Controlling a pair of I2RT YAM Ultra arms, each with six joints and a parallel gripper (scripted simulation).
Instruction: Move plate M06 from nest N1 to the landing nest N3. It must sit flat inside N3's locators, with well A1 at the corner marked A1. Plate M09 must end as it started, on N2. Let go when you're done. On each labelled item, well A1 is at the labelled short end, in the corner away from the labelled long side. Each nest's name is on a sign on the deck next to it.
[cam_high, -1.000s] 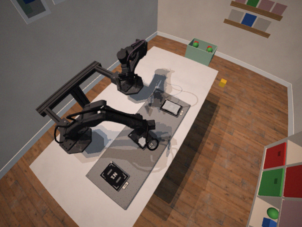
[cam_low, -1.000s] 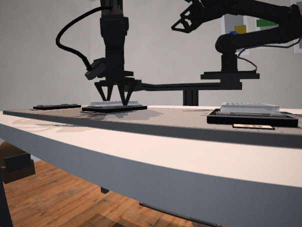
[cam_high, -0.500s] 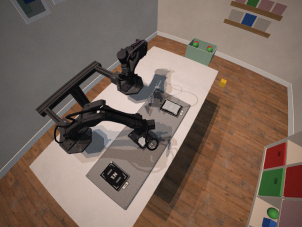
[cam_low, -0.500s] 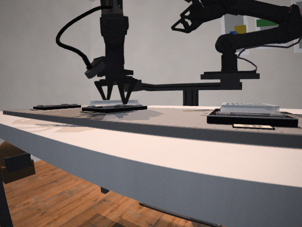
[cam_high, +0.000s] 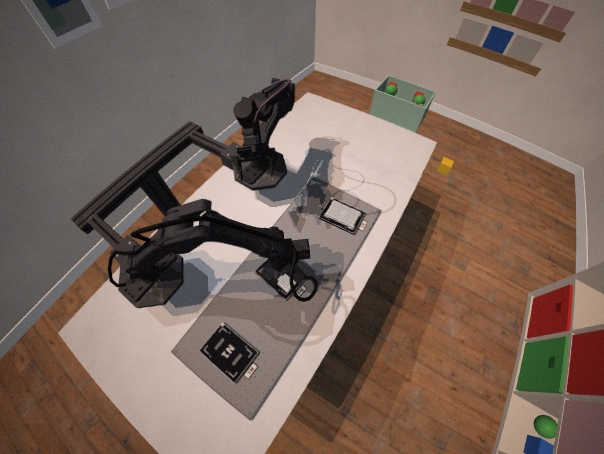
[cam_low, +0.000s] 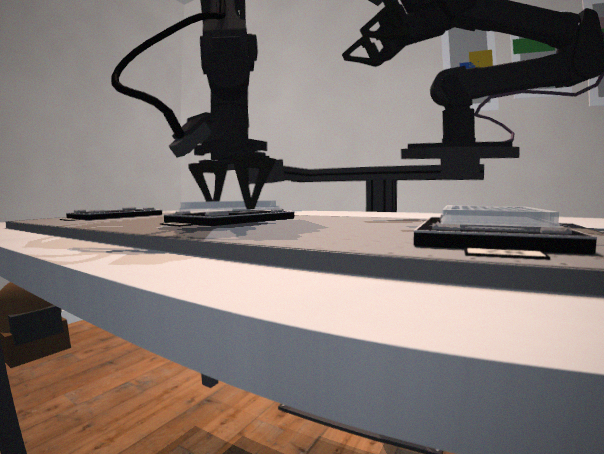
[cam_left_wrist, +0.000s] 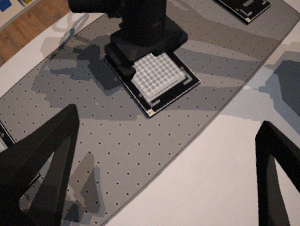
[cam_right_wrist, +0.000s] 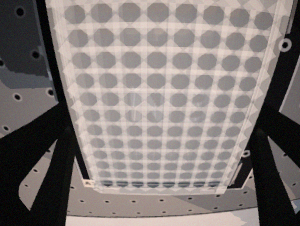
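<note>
Now: the N3 nest 2 cm below my right hand. From my right hand the other things lie so: plate 35 cm to the left, 5 cm ahead, 1 cm below.
</note>
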